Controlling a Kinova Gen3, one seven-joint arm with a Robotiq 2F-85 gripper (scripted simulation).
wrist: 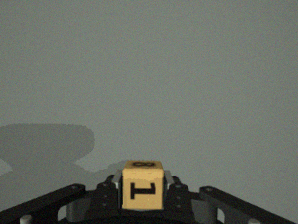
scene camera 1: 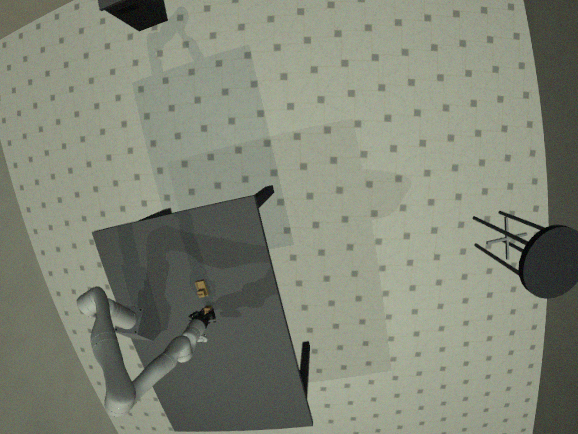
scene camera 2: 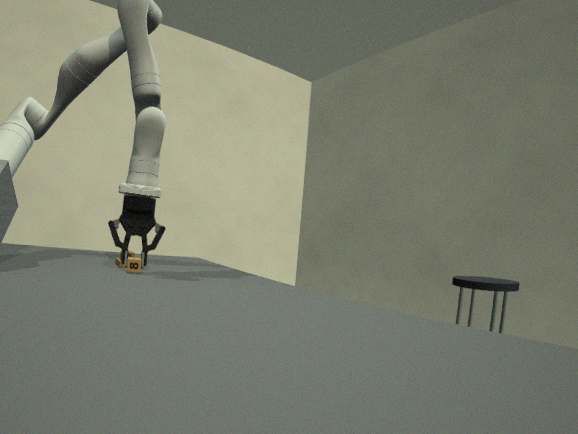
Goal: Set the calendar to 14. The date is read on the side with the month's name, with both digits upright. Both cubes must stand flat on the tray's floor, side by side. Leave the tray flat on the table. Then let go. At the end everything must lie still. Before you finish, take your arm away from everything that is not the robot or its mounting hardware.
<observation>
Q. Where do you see a number cube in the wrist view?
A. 142, 180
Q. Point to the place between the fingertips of my gripper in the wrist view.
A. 143, 181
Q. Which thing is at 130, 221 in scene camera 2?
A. My gripper.
</observation>
